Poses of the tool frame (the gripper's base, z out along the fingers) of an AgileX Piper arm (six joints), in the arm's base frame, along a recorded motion.
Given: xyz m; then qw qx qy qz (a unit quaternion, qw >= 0).
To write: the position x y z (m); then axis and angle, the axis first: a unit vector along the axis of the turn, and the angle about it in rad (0 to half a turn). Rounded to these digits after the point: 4 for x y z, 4 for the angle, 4 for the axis.
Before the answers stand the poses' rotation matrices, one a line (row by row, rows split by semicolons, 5 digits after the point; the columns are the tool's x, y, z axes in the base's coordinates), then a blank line. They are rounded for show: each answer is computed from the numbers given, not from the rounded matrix.
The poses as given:
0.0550 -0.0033 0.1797 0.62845 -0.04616 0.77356 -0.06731
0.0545 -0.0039 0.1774 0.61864 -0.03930 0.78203 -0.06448
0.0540 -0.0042 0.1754 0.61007 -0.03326 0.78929 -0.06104
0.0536 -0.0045 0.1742 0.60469 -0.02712 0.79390 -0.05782
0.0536 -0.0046 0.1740 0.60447 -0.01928 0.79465 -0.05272
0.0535 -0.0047 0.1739 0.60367 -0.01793 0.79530 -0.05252
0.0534 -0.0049 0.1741 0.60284 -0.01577 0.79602 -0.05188
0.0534 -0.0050 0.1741 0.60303 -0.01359 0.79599 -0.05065
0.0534 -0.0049 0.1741 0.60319 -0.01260 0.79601 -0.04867
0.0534 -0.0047 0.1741 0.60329 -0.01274 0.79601 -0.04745
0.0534 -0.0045 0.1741 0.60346 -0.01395 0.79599 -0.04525
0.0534 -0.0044 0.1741 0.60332 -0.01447 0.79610 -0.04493
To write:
-0.20584 0.01319 0.97850; -0.15602 0.98668 -0.04612; -0.96607 -0.16215 -0.20104
-0.23147 0.01831 0.97267; -0.14125 0.98860 -0.05223; -0.96253 -0.14948 -0.22624
-0.25341 0.02197 0.96711; -0.12698 0.99034 -0.05577; -0.95899 -0.13694 -0.24817
-0.26723 0.02687 0.96326; -0.11299 0.99184 -0.05901; -0.95699 -0.12460 -0.26202
-0.26849 0.03309 0.96271; -0.09438 0.99370 -0.06048; -0.95865 -0.10710 -0.26368
-0.27052 0.03489 0.96208; -0.09193 0.99384 -0.06189; -0.95831 -0.10519 -0.26565
-0.27267 0.03744 0.96138; -0.08766 0.99412 -0.06358; -0.95811 -0.10161 -0.26779
-0.27234 0.03945 0.96139; -0.08272 0.99450 -0.06424; -0.95864 -0.09702 -0.26758
-0.27200 0.03866 0.96152; -0.07877 0.99494 -0.06228; -0.95907 -0.09268 -0.26758
-0.27176 0.03697 0.96165; -0.07753 0.99517 -0.06017; -0.95924 -0.09091 -0.26758
-0.27129 0.03240 0.96195; -0.07682 0.99552 -0.05520; -0.95943 -0.08887 -0.26758
-0.27159 0.03118 0.96191; -0.07725 0.99554 -0.05408; -0.95931 -0.08900 -0.26797

0.0550 -0.0033 0.1797 -0.0593 0.9945 -0.0865 1.7825
0.0545 -0.0039 0.1774 -0.0500 0.9954 -0.0821 1.8076
0.0540 -0.0042 0.1754 -0.0420 0.9961 -0.0770 1.8293
0.0536 -0.0045 0.1742 -0.0341 0.9968 -0.0726 1.8428
0.0536 -0.0046 0.1740 -0.0242 0.9975 -0.0662 1.8434
0.0535 -0.0047 0.1739 -0.0225 0.9976 -0.0659 1.8454
0.0534 -0.0049 0.1741 -0.0198 0.9977 -0.0650 1.8475
0.0534 -0.0050 0.1741 -0.0170 0.9978 -0.0635 1.8470
0.0534 -0.0049 0.1741 -0.0158 0.9980 -0.0610 1.8466
0.0534 -0.0047 0.1741 -0.0160 0.9981 -0.0595 1.8464
0.0534 -0.0045 0.1741 -0.0175 0.9982 -0.0567 1.8459
0.0534 -0.0044 0.1741 -0.0181 0.9982 -0.0563 1.8463

